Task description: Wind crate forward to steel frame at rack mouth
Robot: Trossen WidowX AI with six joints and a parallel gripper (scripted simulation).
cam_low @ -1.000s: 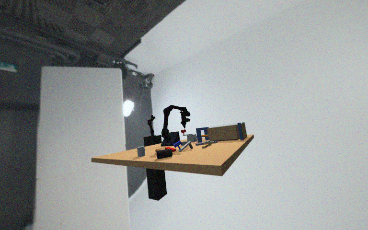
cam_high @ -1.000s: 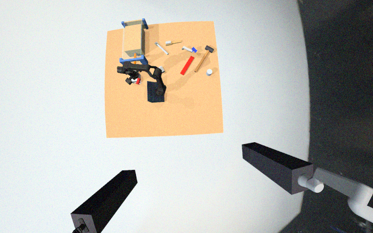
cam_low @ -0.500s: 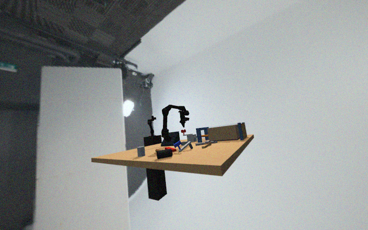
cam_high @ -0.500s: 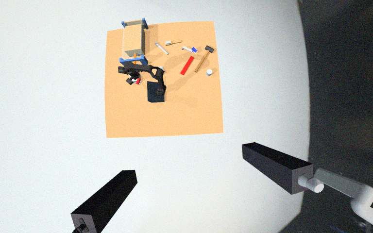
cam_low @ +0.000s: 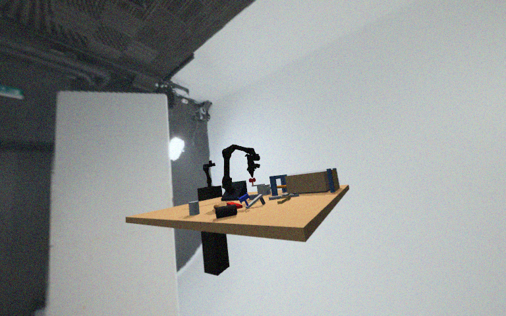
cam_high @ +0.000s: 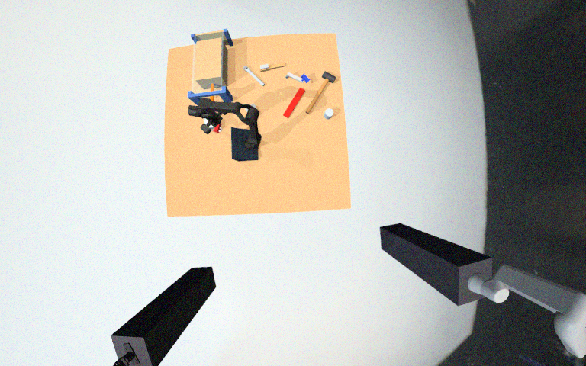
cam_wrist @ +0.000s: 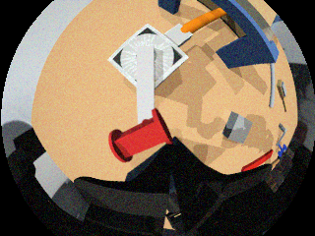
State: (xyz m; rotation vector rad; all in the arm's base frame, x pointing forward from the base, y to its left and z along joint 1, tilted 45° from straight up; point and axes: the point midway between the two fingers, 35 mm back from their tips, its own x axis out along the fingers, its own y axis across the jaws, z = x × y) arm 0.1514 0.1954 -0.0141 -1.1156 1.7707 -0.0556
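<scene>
Right now the red knob is 2 cm behind my gripper tip, 2 cm to the left of it and 4 cm below it. From my gripper tip the other things lie so: winch 4 cm ahead, 8 cm to the left, 14 cm below; then winch handle 1 cm ahead, 5 cm to the left, 7 cm below; then blue steel frame 22 cm ahead, 8 cm to the left, 6 cm below.
</scene>
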